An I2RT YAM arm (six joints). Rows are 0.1 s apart.
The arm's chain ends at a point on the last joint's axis. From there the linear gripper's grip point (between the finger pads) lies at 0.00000 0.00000 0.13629 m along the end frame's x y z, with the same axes.
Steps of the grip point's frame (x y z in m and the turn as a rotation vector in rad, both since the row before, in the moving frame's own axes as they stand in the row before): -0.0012, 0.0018, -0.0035, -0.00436, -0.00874, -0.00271; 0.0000, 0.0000, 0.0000, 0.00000, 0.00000, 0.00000; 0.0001, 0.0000, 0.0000, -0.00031, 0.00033, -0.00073; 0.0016, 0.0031, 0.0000, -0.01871, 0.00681, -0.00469; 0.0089, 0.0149, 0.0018, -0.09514, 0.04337, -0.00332; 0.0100, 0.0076, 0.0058, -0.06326, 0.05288, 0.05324
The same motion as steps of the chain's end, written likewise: 0.0000, 0.0012, -0.0035, -0.00436, -0.00874, -0.00271; 0.0000, 0.0000, 0.0000, 0.00000, 0.00000, 0.00000; 0.0001, 0.0000, 0.0000, -0.00031, 0.00033, -0.00073; 0.0007, 0.0006, 0.0000, -0.01871, 0.00681, -0.00469; 0.0030, 0.0020, 0.0025, -0.09514, 0.04337, -0.00332; 0.0030, -0.0012, 0.0063, -0.06326, 0.05288, 0.05324
